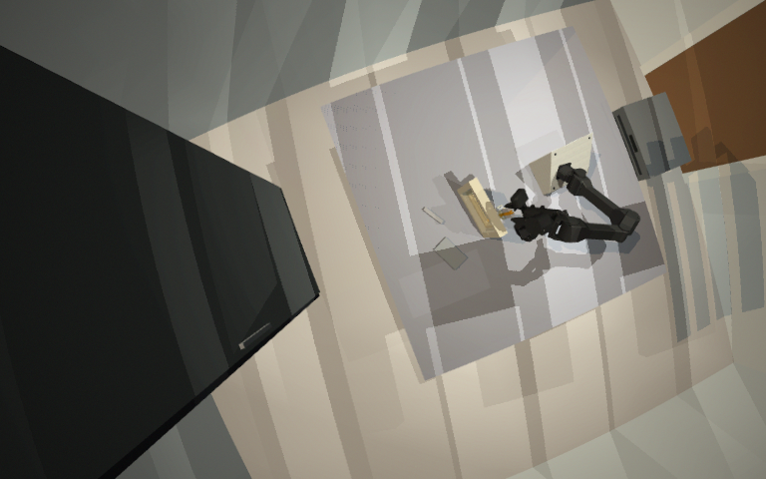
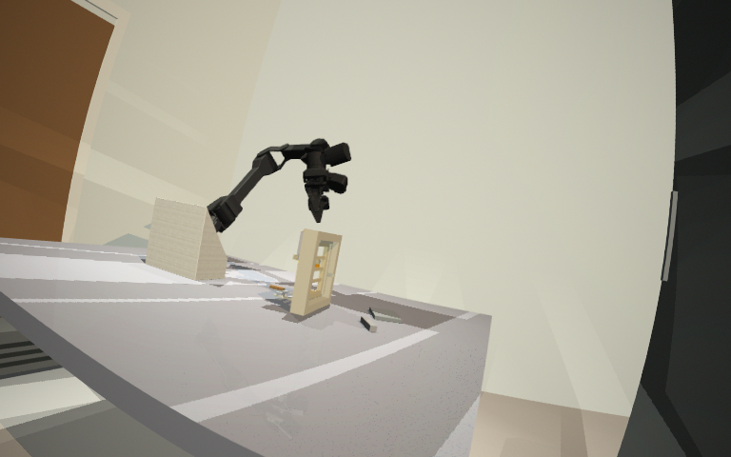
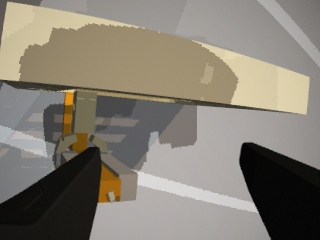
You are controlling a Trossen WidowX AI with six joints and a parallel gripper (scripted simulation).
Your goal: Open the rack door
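My gripper tip is now 4 cm past the rack handle and 12 cm above it. From my gripper tip the other things lie so: thin flat plate (20 cm ahead, 10 cm to the left, 23 cm below); small bar (23 cm ahead, 7 cm to the right, 23 cm below).
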